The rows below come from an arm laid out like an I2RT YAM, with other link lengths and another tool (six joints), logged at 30 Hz.
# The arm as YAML. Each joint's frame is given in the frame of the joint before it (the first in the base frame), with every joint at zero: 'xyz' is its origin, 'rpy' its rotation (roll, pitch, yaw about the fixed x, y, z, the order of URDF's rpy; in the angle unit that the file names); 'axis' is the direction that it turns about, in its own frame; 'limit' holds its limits. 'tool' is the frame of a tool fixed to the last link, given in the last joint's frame.
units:
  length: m
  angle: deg
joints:
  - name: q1
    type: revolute
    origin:
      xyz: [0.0, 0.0, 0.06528]
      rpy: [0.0, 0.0, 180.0]
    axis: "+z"
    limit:
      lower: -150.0
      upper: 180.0
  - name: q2
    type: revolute
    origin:
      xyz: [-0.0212, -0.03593, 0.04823]
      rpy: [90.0, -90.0, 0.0]
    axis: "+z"
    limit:
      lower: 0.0
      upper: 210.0
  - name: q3
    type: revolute
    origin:
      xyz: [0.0, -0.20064, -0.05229]
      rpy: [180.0, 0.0, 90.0]
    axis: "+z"
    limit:
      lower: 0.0
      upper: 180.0
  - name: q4
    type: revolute
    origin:
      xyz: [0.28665, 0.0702, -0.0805]
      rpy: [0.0, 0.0, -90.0]
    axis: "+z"
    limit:
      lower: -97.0
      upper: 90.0
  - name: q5
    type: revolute
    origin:
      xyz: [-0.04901, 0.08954, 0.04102]
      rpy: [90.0, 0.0, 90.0]
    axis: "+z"
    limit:
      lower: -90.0
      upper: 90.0
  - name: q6
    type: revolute
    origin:
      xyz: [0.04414, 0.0, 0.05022]
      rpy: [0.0, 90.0, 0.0]
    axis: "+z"
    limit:
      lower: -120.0
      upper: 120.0
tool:
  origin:
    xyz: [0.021, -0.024, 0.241]
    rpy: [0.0, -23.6, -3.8]
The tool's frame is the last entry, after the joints.
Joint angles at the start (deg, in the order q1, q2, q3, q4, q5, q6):
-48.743 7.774 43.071 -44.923 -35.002 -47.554
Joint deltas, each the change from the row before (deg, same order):
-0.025 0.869 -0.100 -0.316 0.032 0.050
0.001 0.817 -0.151 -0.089 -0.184 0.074
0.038 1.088 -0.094 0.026 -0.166 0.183
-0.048 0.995 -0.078 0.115 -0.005 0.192
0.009 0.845 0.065 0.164 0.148 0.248
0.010 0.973 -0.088 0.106 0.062 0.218
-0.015 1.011 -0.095 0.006 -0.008 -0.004
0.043 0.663 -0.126 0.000 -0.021 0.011
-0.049 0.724 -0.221 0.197 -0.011 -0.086
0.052 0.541 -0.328 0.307 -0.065 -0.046
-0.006 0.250 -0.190 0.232 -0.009 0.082
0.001 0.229 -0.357 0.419 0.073 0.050
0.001 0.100 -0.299 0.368 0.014 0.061
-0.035 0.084 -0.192 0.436 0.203 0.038
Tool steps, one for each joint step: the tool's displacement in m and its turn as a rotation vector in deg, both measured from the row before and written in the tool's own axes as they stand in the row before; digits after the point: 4 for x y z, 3 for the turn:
-0.0042 -0.0034 0.0054 1.035 -0.700 0.410
-0.0028 -0.0033 0.0047 0.997 -0.397 0.308
-0.0028 -0.0031 0.0055 1.131 -0.437 0.426
-0.0031 -0.0016 0.0053 0.830 -0.521 0.461
-0.0020 -0.0002 0.0039 0.518 -0.427 0.430
-0.0031 -0.0017 0.0053 0.829 -0.538 0.473
-0.0035 -0.0024 0.0056 0.883 -0.577 0.304
-0.0023 -0.0022 0.0040 0.679 -0.368 0.200
-0.0029 -0.0014 0.0048 0.548 -0.412 0.150
-0.0019 -0.0018 0.0041 0.504 -0.210 0.068
-0.0010 -0.0004 0.0021 0.203 -0.105 0.134
-0.0014 -0.0001 0.0029 0.113 -0.143 0.110
-0.0007 0.0000 0.0018 0.042 -0.026 0.067
-0.0007 0.0016 0.0015 -0.253 -0.094 0.062

